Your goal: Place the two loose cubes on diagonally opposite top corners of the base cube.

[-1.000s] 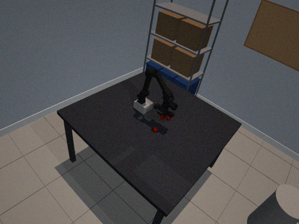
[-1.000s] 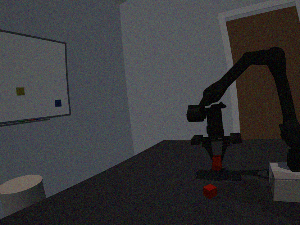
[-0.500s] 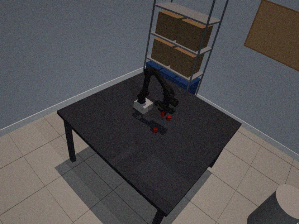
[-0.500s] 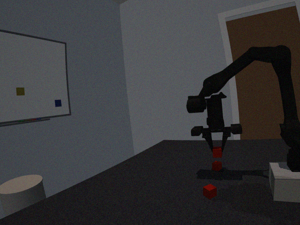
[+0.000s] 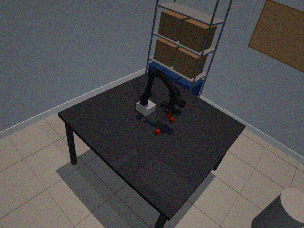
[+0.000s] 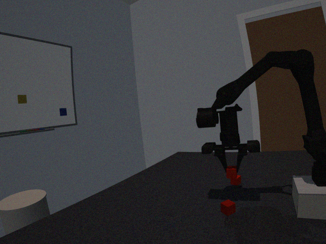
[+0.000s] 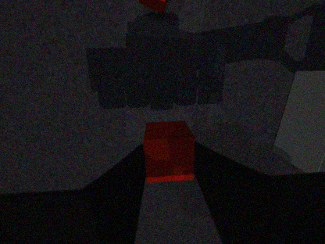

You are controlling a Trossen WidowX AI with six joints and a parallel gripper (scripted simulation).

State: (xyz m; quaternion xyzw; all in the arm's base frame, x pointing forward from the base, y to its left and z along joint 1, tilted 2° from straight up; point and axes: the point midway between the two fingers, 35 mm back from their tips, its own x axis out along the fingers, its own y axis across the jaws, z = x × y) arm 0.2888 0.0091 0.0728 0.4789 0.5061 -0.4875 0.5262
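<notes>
Now: the red cube 1 cm ahead of my gripper tip, 15 cm to the right of it and 9 cm below it.
</notes>
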